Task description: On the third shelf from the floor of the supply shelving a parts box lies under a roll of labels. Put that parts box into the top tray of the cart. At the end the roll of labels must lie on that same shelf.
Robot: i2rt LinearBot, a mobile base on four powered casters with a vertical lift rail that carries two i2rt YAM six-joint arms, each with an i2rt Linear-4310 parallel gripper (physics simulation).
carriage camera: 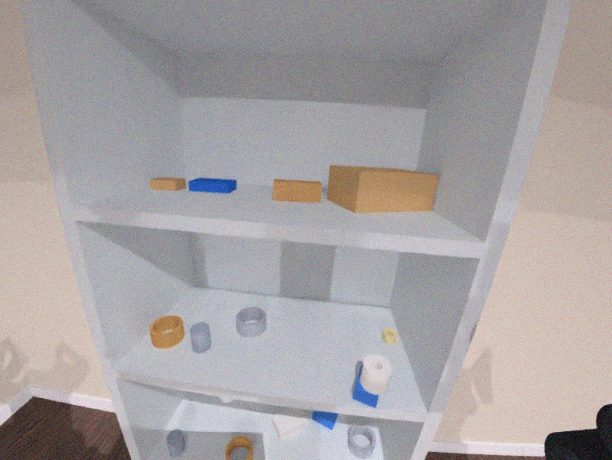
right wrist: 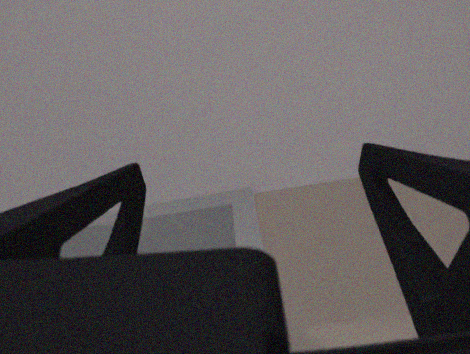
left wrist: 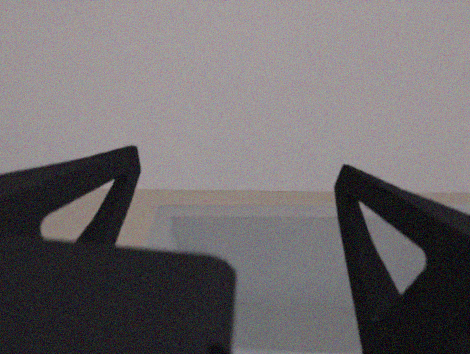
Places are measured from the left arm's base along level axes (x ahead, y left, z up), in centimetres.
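Pixels of known places: left gripper, fingertip midpoint: [left wrist: 238, 166]; right gripper, fingertip midpoint: [right wrist: 250, 166].
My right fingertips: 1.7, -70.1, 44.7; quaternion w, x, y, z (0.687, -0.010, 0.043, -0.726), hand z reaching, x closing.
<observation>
Ahead of a thing's pixels: the offset from my right fingertips to its top centre, as dx, dy, dz. "spot": to the spot under its first point. Level surfaces: height alone.
In the carriage camera, a white roll of labels {spot: +30.2, +14.2, -52.7} [carriage camera: 375, 375] stands upright on a blue parts box {+34.4, +13.4, -58.7} [carriage camera: 366, 397]. Both are at the right front of the shelf {dz -62.6} [carriage camera: 300, 355] below the one with the orange boxes. The roll hides much of the box. The cart does not show in these views. My left gripper [left wrist: 238, 166] is open and empty, facing the upper part of the shelving and the wall above from a distance. My right gripper [right wrist: 250, 166] is open and empty, facing the shelving's upper right corner. Neither gripper shows in the carriage camera.
That shelf also holds an orange ring {+51.8, +73.5, -57.7} [carriage camera: 167, 340], a grey cylinder {+48.7, +61.7, -55.7} [carriage camera: 200, 339], a grey ring {+58.2, +47.8, -57.9} [carriage camera: 251, 327] and a small yellow piece {+53.6, +0.4, -60.2} [carriage camera: 390, 336]. Above stand a large orange box {+55.9, +11.2, -6.9} [carriage camera: 395, 192] and smaller boxes. Side panels [carriage camera: 522, 125] bound the shelves. Part of my right arm [carriage camera: 580, 442] shows lower right.
</observation>
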